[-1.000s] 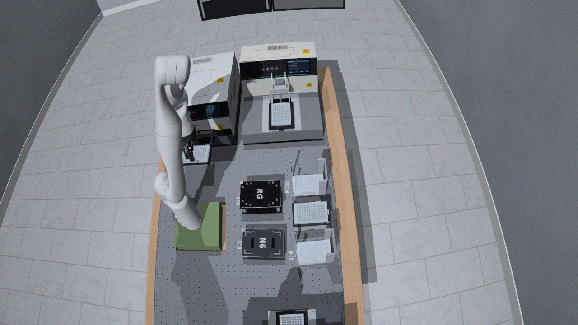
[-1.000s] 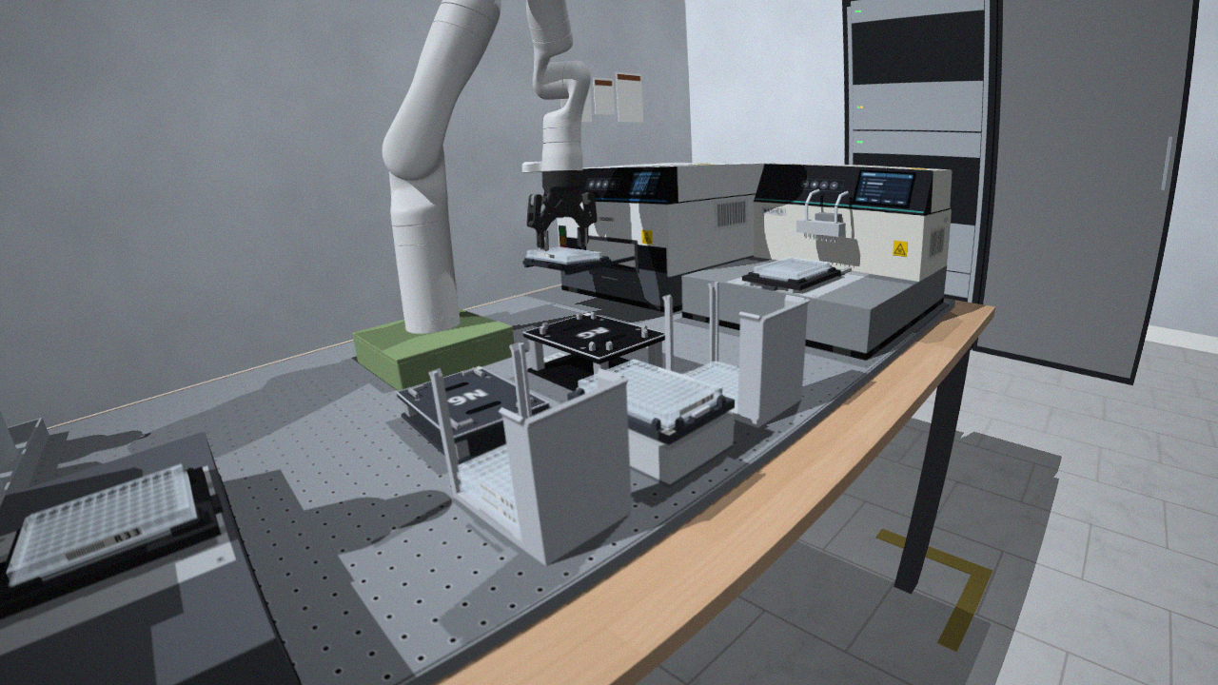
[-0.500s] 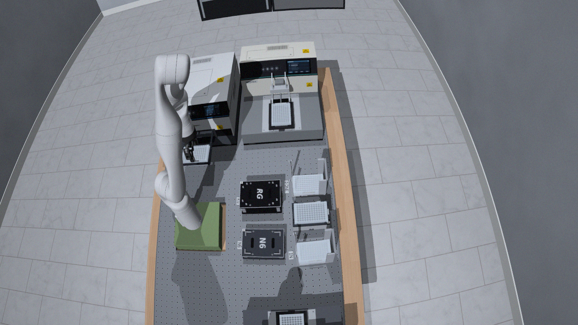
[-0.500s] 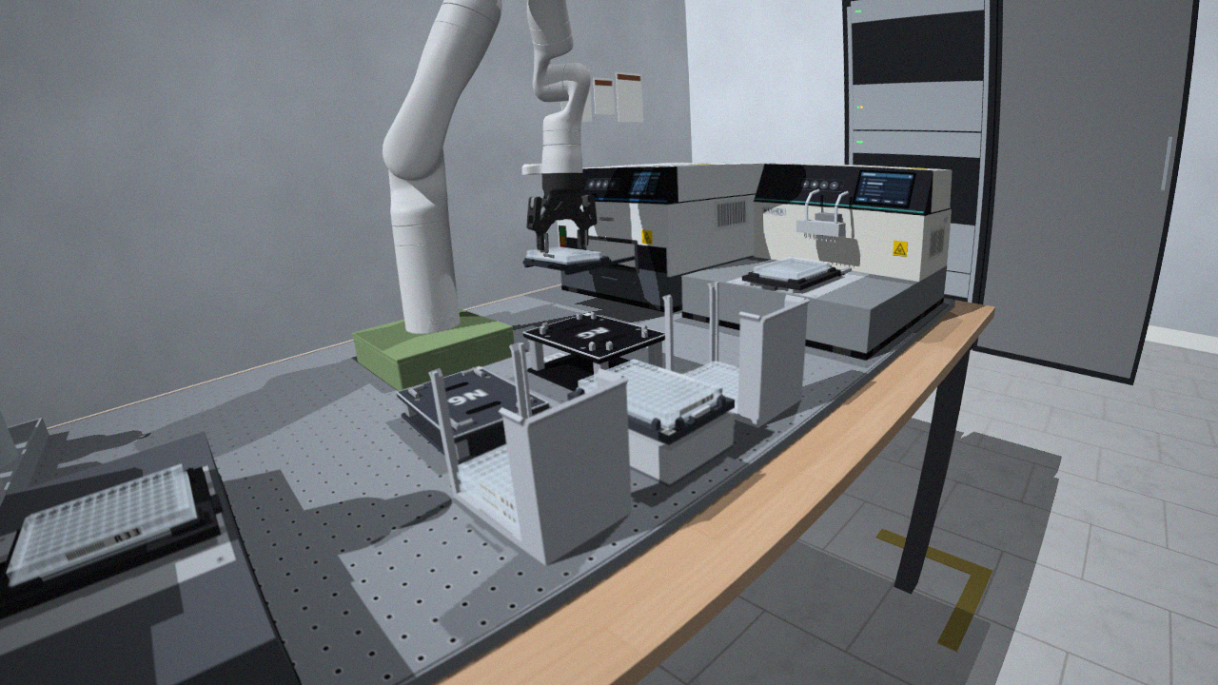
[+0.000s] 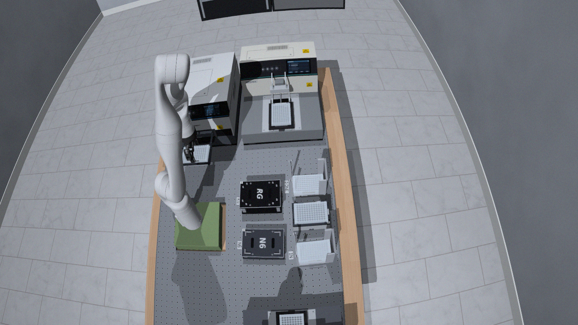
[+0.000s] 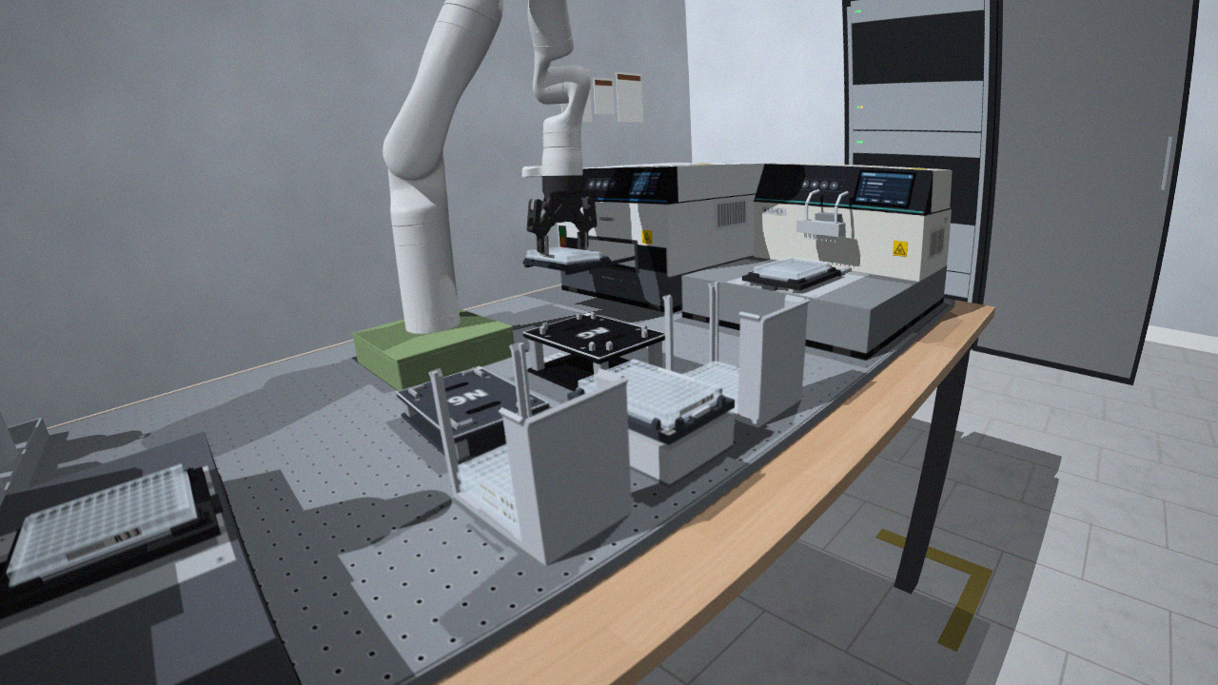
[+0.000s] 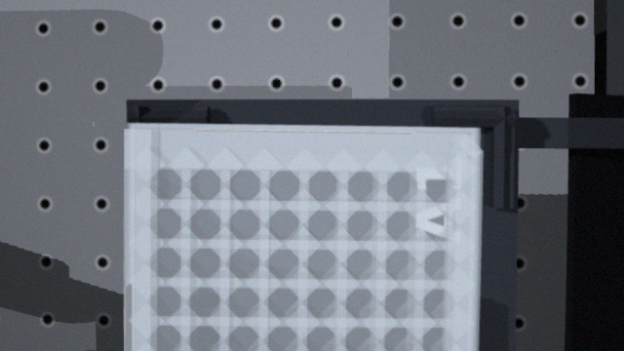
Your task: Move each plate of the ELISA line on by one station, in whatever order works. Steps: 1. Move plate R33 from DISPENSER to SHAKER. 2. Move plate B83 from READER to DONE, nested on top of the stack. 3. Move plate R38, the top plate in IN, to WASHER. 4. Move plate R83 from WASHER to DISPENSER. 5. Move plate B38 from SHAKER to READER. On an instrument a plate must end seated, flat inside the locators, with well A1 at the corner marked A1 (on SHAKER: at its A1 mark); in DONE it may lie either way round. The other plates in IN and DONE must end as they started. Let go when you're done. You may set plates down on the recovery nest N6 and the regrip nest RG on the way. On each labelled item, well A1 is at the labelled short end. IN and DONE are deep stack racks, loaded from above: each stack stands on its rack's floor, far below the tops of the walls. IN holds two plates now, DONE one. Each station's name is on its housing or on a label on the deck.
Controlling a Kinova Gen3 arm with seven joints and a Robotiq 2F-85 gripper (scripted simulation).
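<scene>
Now: hand 1 cm above the plate B83. The rest, counted from my hand: RG nest: 28 cm ahead, 17 cm to the right, 7 cm below; plate R83: 37 cm ahead, 20 cm to the left, 3 cm below; washer nest: 37 cm ahead, 20 cm to the left, 3 cm below.
</scene>
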